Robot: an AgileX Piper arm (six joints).
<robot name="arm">
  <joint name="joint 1" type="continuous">
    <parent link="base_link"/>
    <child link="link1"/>
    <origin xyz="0 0 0.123" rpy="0 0 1.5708"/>
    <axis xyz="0 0 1"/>
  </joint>
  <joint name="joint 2" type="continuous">
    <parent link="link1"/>
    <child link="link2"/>
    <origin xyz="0 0 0" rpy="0 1.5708 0"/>
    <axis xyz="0 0 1"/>
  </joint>
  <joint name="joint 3" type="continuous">
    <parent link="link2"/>
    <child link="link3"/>
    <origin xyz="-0.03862 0.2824 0"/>
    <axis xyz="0 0 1"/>
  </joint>
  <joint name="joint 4" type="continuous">
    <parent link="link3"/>
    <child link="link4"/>
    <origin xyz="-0.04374 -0.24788 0" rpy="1.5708 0 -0.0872"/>
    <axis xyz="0 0 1"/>
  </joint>
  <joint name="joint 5" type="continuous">
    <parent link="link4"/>
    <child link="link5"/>
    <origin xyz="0 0 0" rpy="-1.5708 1.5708 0"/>
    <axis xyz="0 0 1"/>
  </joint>
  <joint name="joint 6" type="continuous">
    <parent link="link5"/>
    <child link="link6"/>
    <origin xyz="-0.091 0 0" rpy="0 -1.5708 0"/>
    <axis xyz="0 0 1"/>
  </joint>
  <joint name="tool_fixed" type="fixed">
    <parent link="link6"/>
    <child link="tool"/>
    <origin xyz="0 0 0" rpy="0 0 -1.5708"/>
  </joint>
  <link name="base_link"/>
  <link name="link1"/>
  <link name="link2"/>
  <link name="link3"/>
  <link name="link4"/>
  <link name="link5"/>
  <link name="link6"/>
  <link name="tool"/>
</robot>
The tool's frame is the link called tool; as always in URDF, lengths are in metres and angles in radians. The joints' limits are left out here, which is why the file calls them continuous.
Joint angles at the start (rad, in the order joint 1, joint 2, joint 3, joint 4, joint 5, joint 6): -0.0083 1.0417 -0.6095 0.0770 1.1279 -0.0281
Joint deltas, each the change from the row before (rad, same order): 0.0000 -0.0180 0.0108 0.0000 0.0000 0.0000; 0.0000 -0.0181 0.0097 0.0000 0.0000 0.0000; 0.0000 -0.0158 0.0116 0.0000 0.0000 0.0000; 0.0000 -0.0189 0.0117 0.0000 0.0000 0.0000; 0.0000 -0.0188 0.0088 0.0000 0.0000 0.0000; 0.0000 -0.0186 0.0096 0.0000 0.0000 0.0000; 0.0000 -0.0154 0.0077 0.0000 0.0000 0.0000; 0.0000 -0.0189 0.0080 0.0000 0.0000 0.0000
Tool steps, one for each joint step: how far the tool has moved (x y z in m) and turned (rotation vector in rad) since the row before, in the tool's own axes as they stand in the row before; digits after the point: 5 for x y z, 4 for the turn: 0.00362 -0.00001 -0.00017 0.0000 -0.0072 -0.0005; 0.00341 0.00001 -0.00039 0.0000 -0.0084 -0.0006; 0.00352 -0.00005 0.00043 0.0000 -0.0042 -0.0003; 0.00381 -0.00002 0.00007 0.0000 -0.0072 -0.0005; 0.00326 0.00002 -0.00054 0.0000 -0.0100 -0.0007; 0.00337 0.00000 -0.00028 0.0000 -0.0090 -0.0006; 0.00273 0.00000 -0.00026 0.0000 -0.0077 -0.0005; 0.00308 0.00003 -0.00061 -0.0001 -0.0109 -0.0008
